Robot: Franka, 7 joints.
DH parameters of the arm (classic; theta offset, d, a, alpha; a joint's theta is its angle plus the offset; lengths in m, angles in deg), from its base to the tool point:
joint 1: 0 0.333 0 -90
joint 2: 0 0 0 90
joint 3: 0 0.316 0.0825 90
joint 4: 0 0 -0.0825 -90
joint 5: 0 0.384 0 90
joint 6: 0 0 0.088 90
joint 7: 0 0.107 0 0
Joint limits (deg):
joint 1: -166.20..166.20
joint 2: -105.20..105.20
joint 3: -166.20..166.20
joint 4: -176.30..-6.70
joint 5: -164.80..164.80
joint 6: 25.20..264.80
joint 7: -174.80..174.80
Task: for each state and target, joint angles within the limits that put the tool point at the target. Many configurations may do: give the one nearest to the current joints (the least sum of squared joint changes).
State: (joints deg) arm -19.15 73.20 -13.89 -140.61 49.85 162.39 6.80
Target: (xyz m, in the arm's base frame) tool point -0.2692 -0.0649 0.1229
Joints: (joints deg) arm -27.13 102.34 -28.86 -167.05 52.41 160.48 6.80
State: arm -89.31 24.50 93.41 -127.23 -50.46 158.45 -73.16
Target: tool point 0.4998 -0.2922 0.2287
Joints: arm -92.53 46.10 60.73 -122.54 -48.78 152.59 -73.16
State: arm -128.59 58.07 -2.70 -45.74 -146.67 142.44 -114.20
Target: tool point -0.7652 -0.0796 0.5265
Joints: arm -157.64 36.04 -25.53 -65.38 -148.24 149.85 -114.20
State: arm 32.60 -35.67 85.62 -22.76 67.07 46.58 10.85
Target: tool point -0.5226 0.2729 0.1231
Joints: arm 7.36 -86.93 109.08 -65.08 56.69 36.29 10.85
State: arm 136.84 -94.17 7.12 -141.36 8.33 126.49 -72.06
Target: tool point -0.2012 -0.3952 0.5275
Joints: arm 147.26 -105.02 64.35 -132.94 13.81 120.71 -72.06
